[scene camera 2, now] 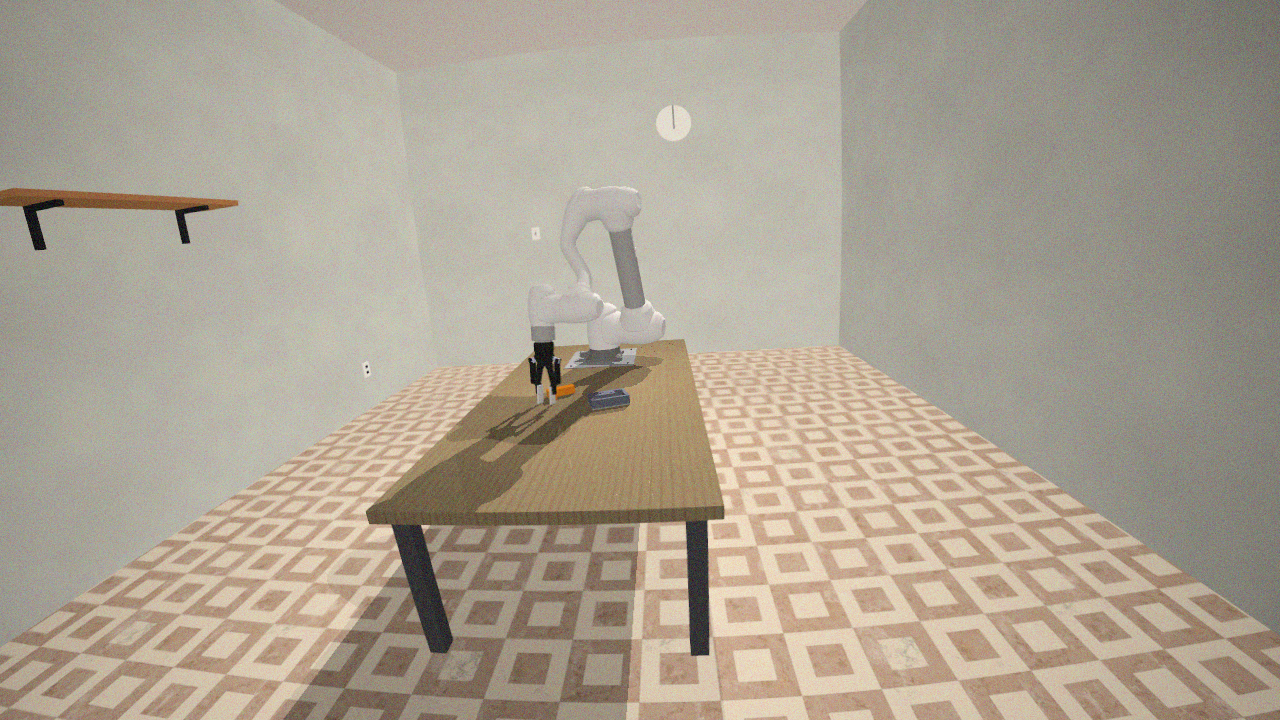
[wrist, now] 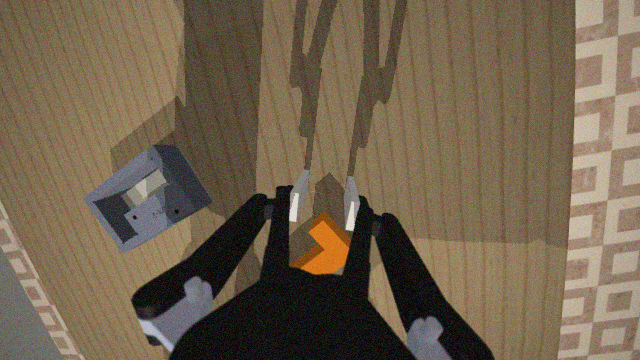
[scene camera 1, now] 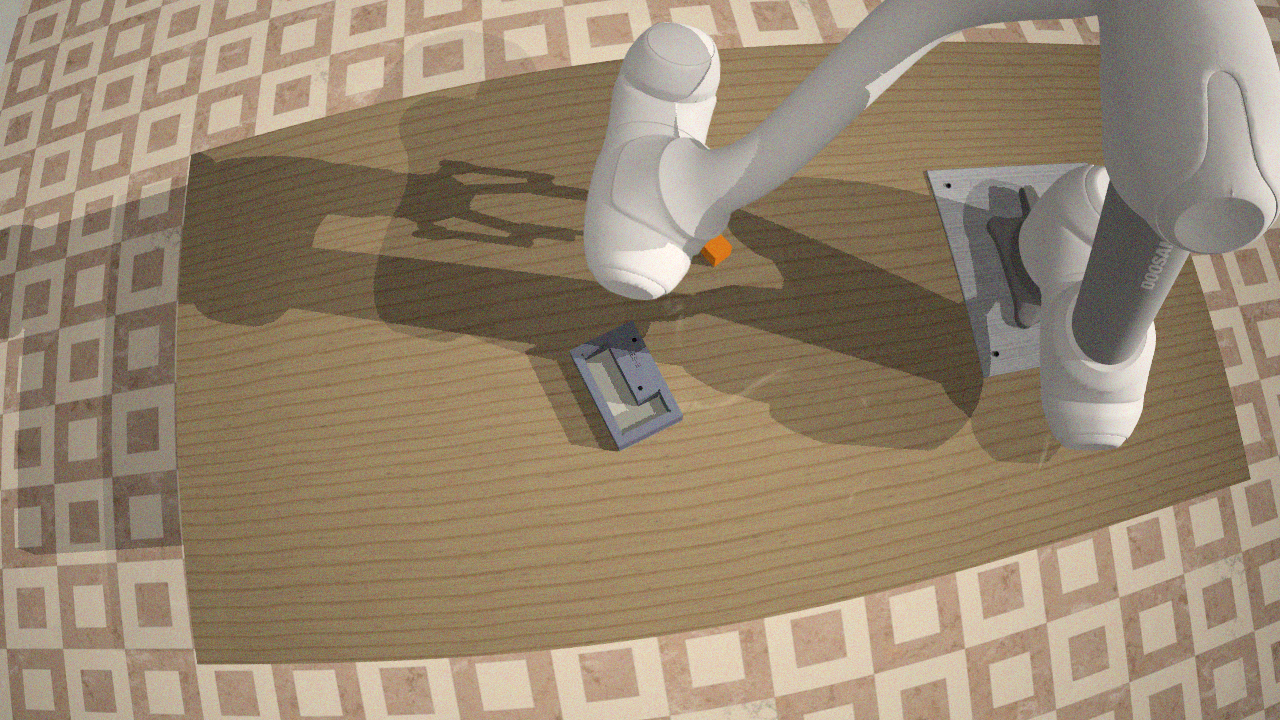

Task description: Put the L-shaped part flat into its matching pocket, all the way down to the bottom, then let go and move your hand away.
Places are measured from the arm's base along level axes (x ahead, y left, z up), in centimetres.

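Pixels of known places: gripper, between the fingertips: (scene camera 2: pixel 546 403) (wrist: pixel 327 184); arm's base, origin of its link: (scene camera 2: pixel 605 357) (scene camera 1: pixel 1046 267).
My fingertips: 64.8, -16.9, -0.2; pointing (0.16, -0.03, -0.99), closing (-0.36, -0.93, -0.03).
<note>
For each thing: its top centre in the pictures, then the offset to it from my fingertips, as dx, dy, dz. "spot": a spot on its surface instead. Level surfaces: height alone.
- orange L-shaped part, centre of its top: (scene camera 1: pixel 688 229) (wrist: pixel 306 263) (scene camera 2: pixel 561 388) -8.9, +4.5, +2.8
- blue-grey block, centre of its top: (scene camera 1: pixel 625 382) (wrist: pixel 135 204) (scene camera 2: pixel 608 394) +3.1, +24.1, +3.4
- pale-floored L-shaped pocket, a spot on its surface: (scene camera 1: pixel 617 394) (wrist: pixel 153 189) spot: +4.3, +24.6, +0.3
- wooden table, height of its surface: dz -0.3
The orange L-shaped part (scene camera 1: pixel 716 250) (scene camera 2: pixel 563 390) (wrist: pixel 337 250) lies on the table. The arm hides some of it in scene camera 1, and my gripper's body covers its near end in the wrist view. The blue-grey block (scene camera 1: pixel 637 371) (scene camera 2: pixel 610 399) (wrist: pixel 187 200) stands apart from the part, with a pale-floored L-shaped pocket (scene camera 1: pixel 617 394) (wrist: pixel 145 187) facing up. My gripper (scene camera 2: pixel 546 400) (wrist: pixel 327 184) points down beside the part. Its light fingertips stand apart, with bare table showing between them. The arm hides the gripper in scene camera 1.
The wooden table (scene camera 1: pixel 447 537) (scene camera 2: pixel 626 465) carries everything. The arm's metal base plate (scene camera 1: pixel 955 223) (scene camera 2: pixel 581 360) lies at the right in scene camera 1, beyond the part. A wall shelf (scene camera 2: pixel 116 198) hangs at the left, away from the table. Arm shadows cross the table.
</note>
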